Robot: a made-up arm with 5 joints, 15 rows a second.
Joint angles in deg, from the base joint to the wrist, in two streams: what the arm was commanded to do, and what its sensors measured. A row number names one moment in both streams.
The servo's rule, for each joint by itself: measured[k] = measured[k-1] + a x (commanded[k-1-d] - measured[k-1]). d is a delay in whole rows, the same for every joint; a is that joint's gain. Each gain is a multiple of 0.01, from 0.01 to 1. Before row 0 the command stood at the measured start. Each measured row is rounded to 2 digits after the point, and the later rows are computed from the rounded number. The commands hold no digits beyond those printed.
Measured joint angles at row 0: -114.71, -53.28, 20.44, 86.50, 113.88
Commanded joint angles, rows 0 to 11: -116.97, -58.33, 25.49, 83.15, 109.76; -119.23, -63.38, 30.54, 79.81, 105.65; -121.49, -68.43, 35.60, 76.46, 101.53; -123.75, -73.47, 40.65, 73.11, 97.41; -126.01, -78.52, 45.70, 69.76, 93.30; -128.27, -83.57, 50.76, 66.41, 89.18; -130.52, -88.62, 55.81, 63.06, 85.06; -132.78, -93.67, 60.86, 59.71, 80.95; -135.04, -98.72, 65.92, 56.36, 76.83; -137.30, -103.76, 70.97, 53.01, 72.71; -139.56, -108.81, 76.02, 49.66, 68.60; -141.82, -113.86, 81.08, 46.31, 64.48
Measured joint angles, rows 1 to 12: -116.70, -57.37, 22.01, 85.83, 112.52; -118.93, -62.24, 24.65, 84.63, 110.25; -121.18, -67.25, 28.04, 83.00, 107.37; -123.44, -72.29, 31.95, 81.02, 104.08; -125.70, -77.34, 36.21, 78.77, 100.52; -127.96, -82.39, 40.72, 76.30, 96.78; -130.21, -87.44, 45.40, 73.65, 92.91; -132.47, -92.49, 50.19, 70.86, 88.96; -134.73, -97.54, 55.07, 67.96, 84.96; -136.99, -102.58, 60.00, 64.97, 80.92; -139.25, -107.63, 64.97, 61.91, 76.85; -141.51, -112.68, 69.96, 58.79, 72.77
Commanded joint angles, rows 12 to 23: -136.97, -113.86, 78.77, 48.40, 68.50; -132.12, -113.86, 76.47, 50.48, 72.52; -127.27, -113.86, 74.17, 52.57, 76.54; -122.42, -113.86, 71.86, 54.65, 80.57; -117.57, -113.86, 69.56, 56.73, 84.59; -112.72, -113.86, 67.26, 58.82, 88.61; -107.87, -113.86, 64.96, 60.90, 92.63; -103.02, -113.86, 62.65, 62.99, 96.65; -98.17, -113.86, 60.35, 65.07, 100.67; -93.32, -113.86, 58.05, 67.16, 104.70; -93.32, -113.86, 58.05, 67.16, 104.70; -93.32, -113.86, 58.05, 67.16, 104.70
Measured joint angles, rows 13 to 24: -137.51, -113.64, 72.69, 56.71, 71.36; -132.77, -113.82, 73.86, 55.46, 71.74; -127.93, -113.85, 73.96, 54.88, 73.32; -123.08, -113.86, 73.31, 54.83, 75.71; -118.23, -113.86, 72.15, 55.21, 78.64; -113.38, -113.86, 70.63, 55.93, 81.93; -108.53, -113.86, 68.87, 56.92, 85.46; -103.68, -113.86, 66.94, 58.13, 89.15; -98.83, -113.86, 64.90, 59.52, 92.95; -93.98, -113.86, 62.78, 61.05, 96.83; -93.40, -113.86, 61.31, 62.27, 99.43; -93.33, -113.86, 60.30, 63.25, 101.17
